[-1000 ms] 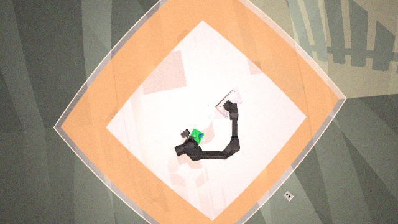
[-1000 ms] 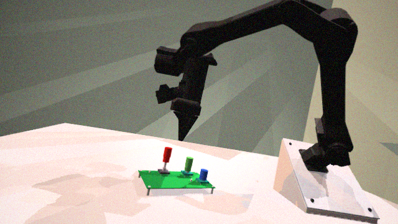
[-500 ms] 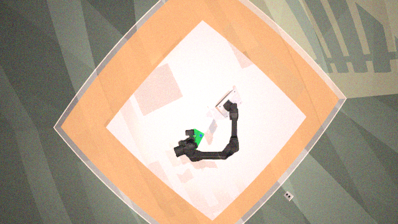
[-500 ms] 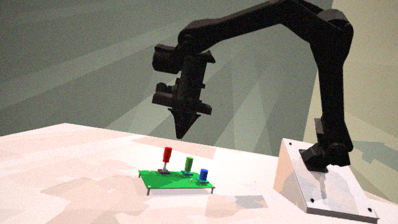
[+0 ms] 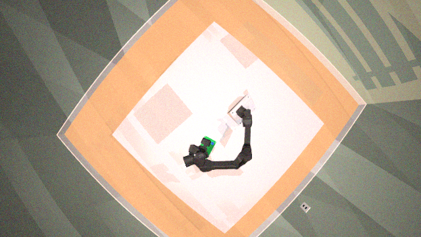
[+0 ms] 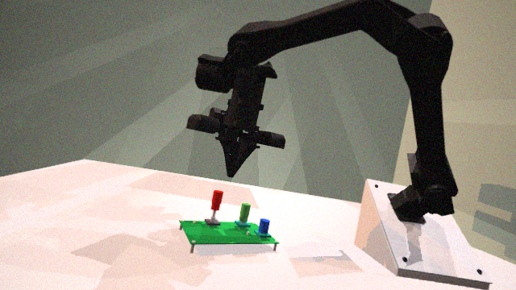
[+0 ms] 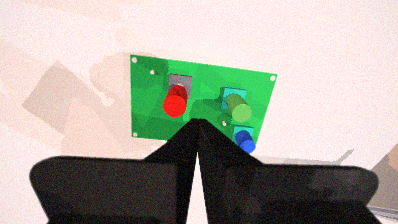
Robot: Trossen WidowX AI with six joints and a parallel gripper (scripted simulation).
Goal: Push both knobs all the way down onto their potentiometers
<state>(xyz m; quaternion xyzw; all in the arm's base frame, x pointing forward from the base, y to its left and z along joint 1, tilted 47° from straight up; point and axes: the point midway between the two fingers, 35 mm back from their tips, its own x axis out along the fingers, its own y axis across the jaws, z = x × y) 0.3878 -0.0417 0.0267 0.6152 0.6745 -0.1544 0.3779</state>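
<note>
My gripper tip is now 2 cm short of the red knob, 1 cm to the right of it and 5 cm above it. From my gripper tip the other things lie so: green knob 4 cm behind, 7 cm below.
</note>
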